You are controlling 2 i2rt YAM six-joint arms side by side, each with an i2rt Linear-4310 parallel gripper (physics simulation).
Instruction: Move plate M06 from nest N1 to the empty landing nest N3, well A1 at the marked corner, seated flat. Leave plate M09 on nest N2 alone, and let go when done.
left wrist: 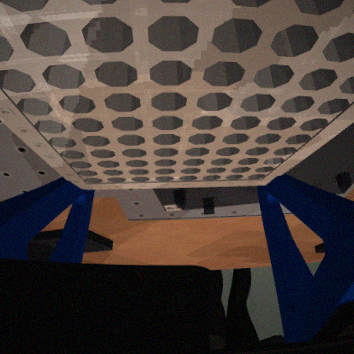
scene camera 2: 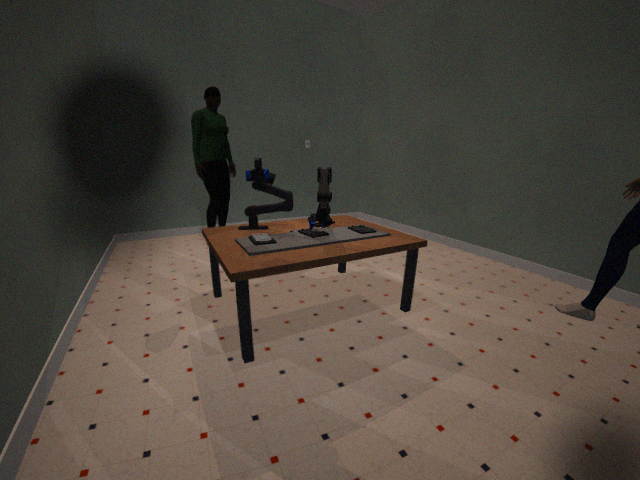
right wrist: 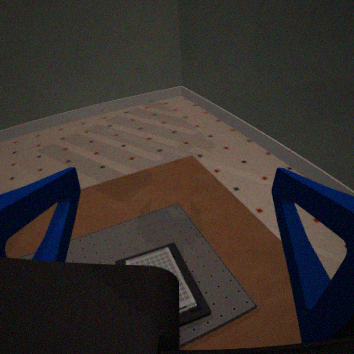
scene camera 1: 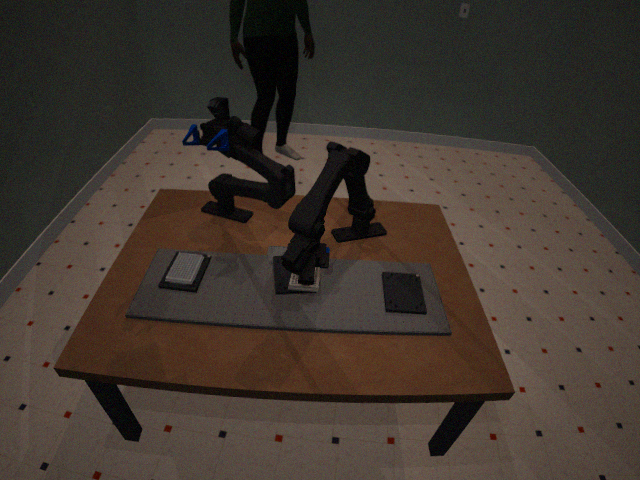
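Observation:
My left gripper (scene camera 1: 310, 272) (scene camera 2: 321, 225) (left wrist: 175, 176) is shut on plate M06 (scene camera 1: 295, 285) (left wrist: 170, 88), a pale well plate held by its sides. The plate is over the right part of the middle dark nest N3 (scene camera 1: 281, 283) (scene camera 2: 312, 233), offset to the right of it in scene camera 1; the gap below it is hard to judge. The marked corner is hidden there. Nest N1 (scene camera 1: 403, 292) (scene camera 2: 361, 228), at the right, is bare. Plate M09 (scene camera 1: 186, 268) (scene camera 2: 262, 237) (right wrist: 165, 258) lies on nest N2 (scene camera 1: 193, 287) (right wrist: 203, 312). My right gripper (scene camera 1: 206, 137) (scene camera 2: 257, 175) (right wrist: 175, 178) is open, raised at the back left.
The nests stand on a grey perforated board (scene camera 1: 232, 310) (scene camera 2: 289, 244) on a wooden table (scene camera 1: 258, 361) (scene camera 2: 284, 263). A person in green (scene camera 1: 271, 51) (scene camera 2: 211, 139) stands behind the table. Another person's leg (scene camera 2: 610, 268) shows at the right of scene camera 2.

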